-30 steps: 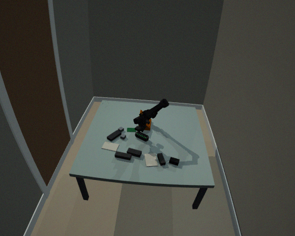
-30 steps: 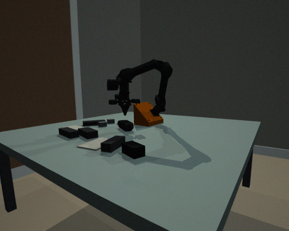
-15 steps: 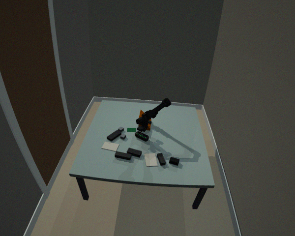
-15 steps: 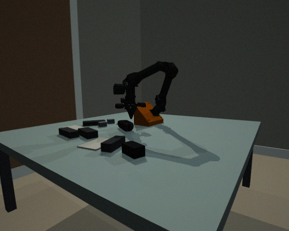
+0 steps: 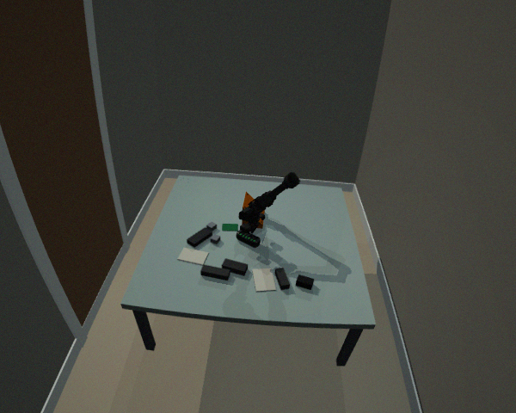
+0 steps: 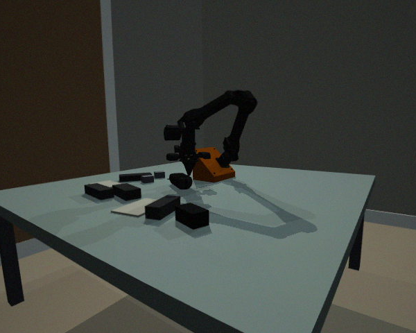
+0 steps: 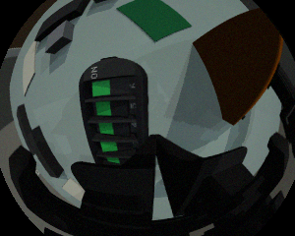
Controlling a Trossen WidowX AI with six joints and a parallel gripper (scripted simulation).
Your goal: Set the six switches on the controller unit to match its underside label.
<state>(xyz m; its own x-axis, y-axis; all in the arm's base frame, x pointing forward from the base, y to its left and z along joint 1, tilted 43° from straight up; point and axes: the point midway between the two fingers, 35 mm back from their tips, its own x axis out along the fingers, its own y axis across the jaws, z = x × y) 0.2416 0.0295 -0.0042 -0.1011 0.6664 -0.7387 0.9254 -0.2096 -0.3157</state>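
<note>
Right now my gripper tip is 7 cm past the green card, 16 cm to the left of it and 4 cm above it. Round my gripper tip: long black block: 9 cm ahead, 30 cm to the right, 3 cm below.
</note>
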